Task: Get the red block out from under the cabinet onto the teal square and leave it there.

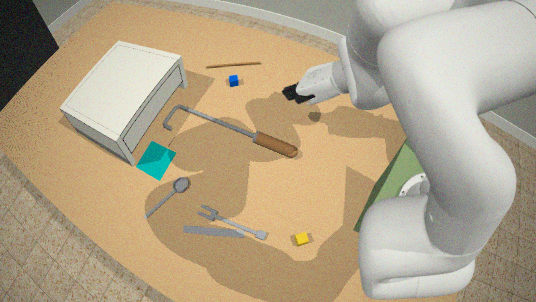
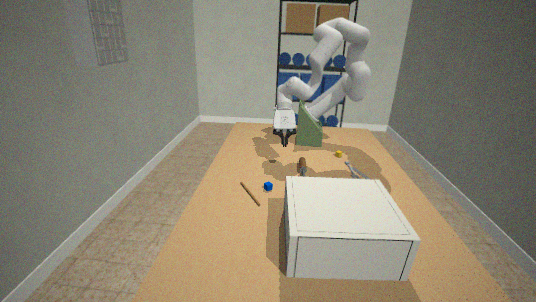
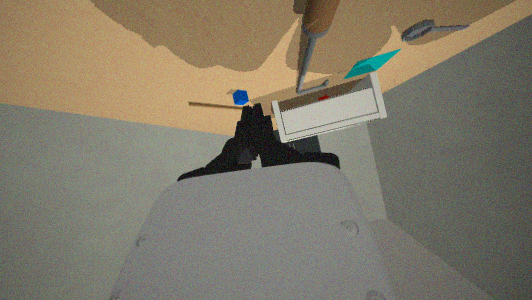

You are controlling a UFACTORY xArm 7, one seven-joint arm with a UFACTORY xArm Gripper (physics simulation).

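Places are measured from the arm's base along level axes (x down, y right, z back), in millimetres.
Pixels of known places: gripper, fingertip midpoint: (image 1: pixel 286 94) (image 2: pixel 284 145) (image 3: pixel 256 117); arm's base, origin of the base link: (image 2: pixel 310 113).
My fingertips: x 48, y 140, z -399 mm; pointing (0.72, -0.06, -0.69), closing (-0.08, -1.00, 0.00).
Ahead of a thing's pixels: the offset from my fingertips to its top centre. "*": to the spot under its first point.
The red block {dx +81, dy -204, dz -442 mm} (image 3: pixel 324 98) shows as a small red patch in the shade under the front edge of the white cabinet {dx -24, dy -170, dz -460 mm} (image 1: pixel 125 87) (image 2: pixel 345 205) (image 3: pixel 330 111). The teal square {* dx +111, dy -268, dz -248 mm} (image 1: pixel 156 160) (image 3: pixel 374 64) lies on the table beside the cabinet's front corner. A hooked tool with a wooden handle (image 1: pixel 276 144) (image 2: pixel 302 164) (image 3: pixel 320 17) lies on the table, its metal hook in front of the cabinet's open side. My gripper (image 1: pixel 290 93) (image 2: pixel 285 145) (image 3: pixel 256 117) is shut and empty, above the table, apart from the tool's handle.
A blue block {dx +87, dy +56, dz -189 mm} (image 1: pixel 233 80) (image 2: pixel 268 186) (image 3: pixel 240 97) lies near a thin brown stick {dx +105, dy +124, dz -233 mm} (image 1: pixel 233 65) (image 2: pixel 250 194) (image 3: pixel 215 105). A spoon-like tool {dx +104, dy -348, dz -162 mm} (image 1: pixel 181 185) (image 3: pixel 419 30), a fork-like tool {dx +104, dy -316, dz +17 mm} (image 1: pixel 235 225), a flat grey bar {dx +111, dy -357, dz -12 mm} (image 1: pixel 212 231) and a yellow block {dx +87, dy -282, dz +180 mm} (image 1: pixel 301 238) (image 2: pixel 339 154) also lie on the table.
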